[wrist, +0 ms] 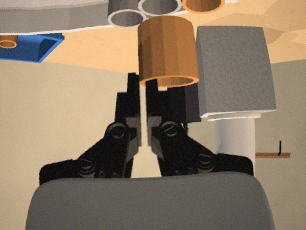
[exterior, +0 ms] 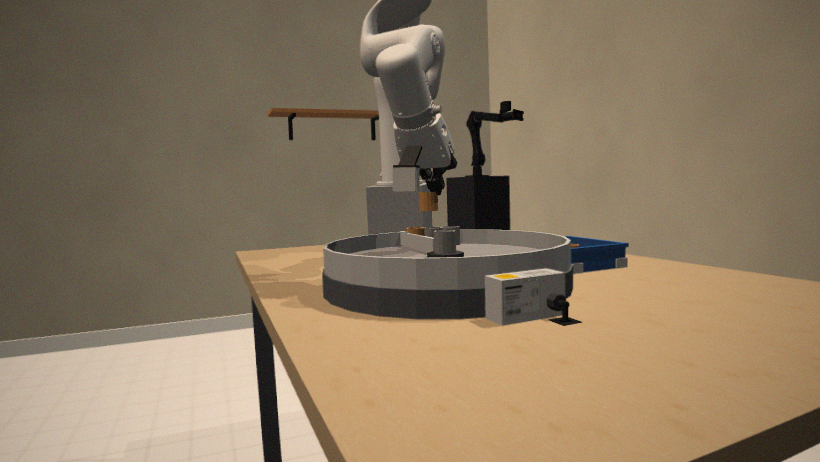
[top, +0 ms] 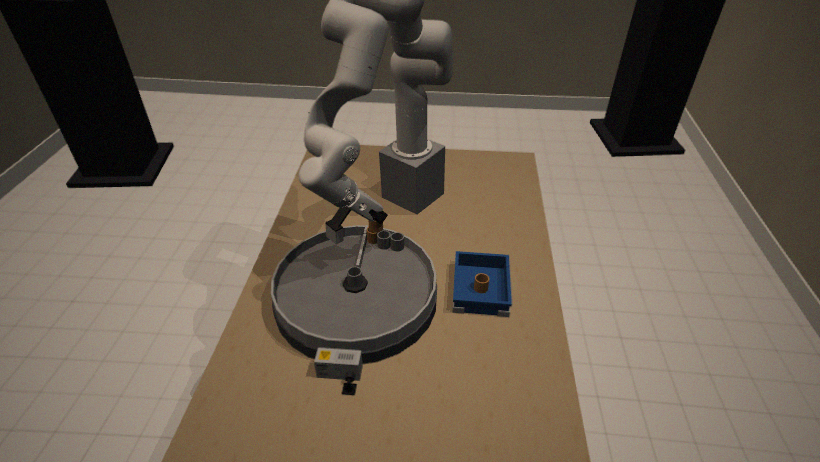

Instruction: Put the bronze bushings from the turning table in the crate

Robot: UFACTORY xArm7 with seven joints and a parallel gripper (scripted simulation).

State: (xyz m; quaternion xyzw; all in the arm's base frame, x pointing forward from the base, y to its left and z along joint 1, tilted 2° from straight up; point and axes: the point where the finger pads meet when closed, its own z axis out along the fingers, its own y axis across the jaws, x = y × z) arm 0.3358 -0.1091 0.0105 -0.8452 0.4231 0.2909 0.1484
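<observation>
My hand is 110 mm short of the blue crate, 270 mm to the right of it and 160 mm above it. The rest, counted from my hand: grey turning table 120 mm ahead, 70 mm to the right, 130 mm below.
</observation>
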